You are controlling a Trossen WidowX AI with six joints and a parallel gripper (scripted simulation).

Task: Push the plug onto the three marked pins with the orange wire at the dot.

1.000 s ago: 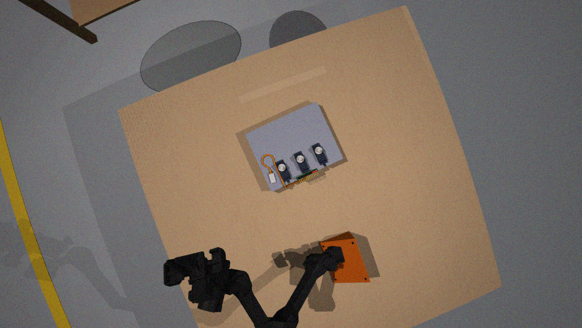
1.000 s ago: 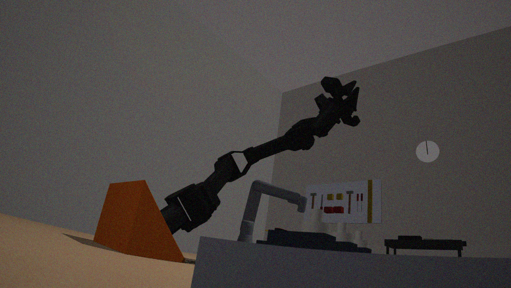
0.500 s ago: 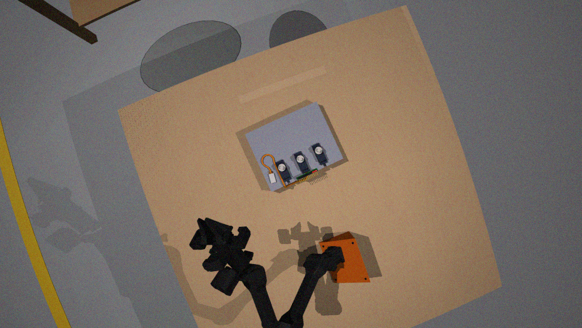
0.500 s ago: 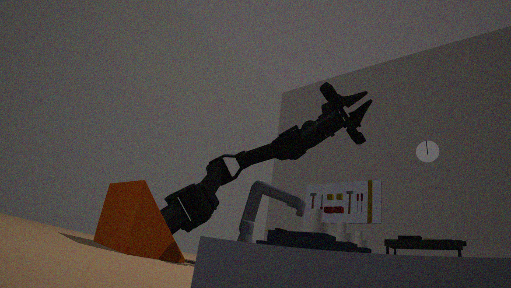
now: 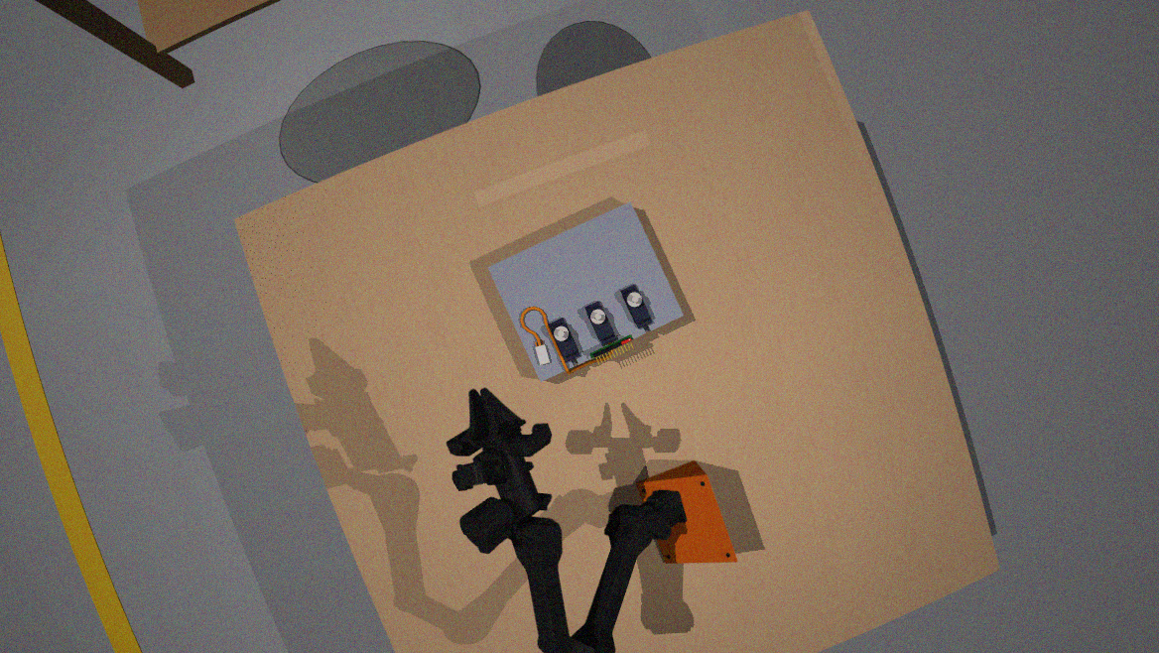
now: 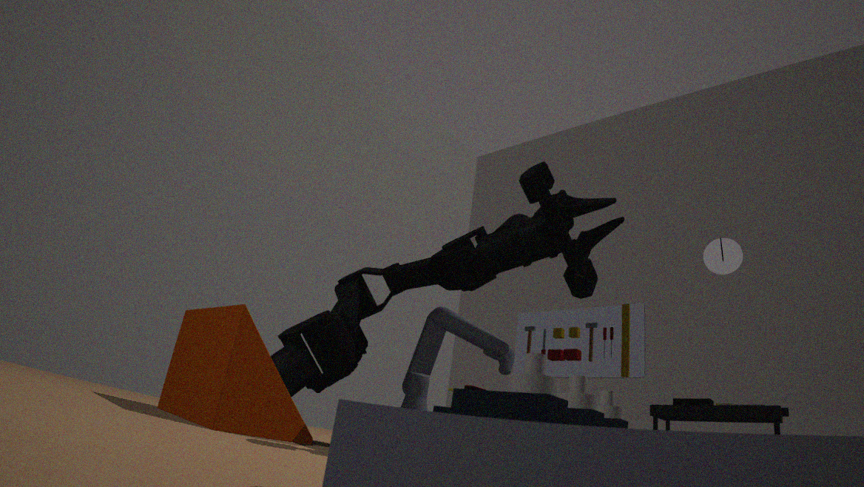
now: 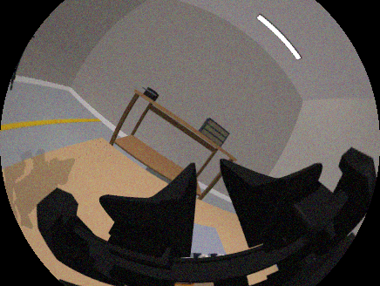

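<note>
My gripper tip is 280 mm above the servo, 210 mm to the left of it and 40 mm short of it. The rest, counted from my gripper tip: grey holder plate 310 mm below, 200 mm to the right, 150 mm ahead.
</note>
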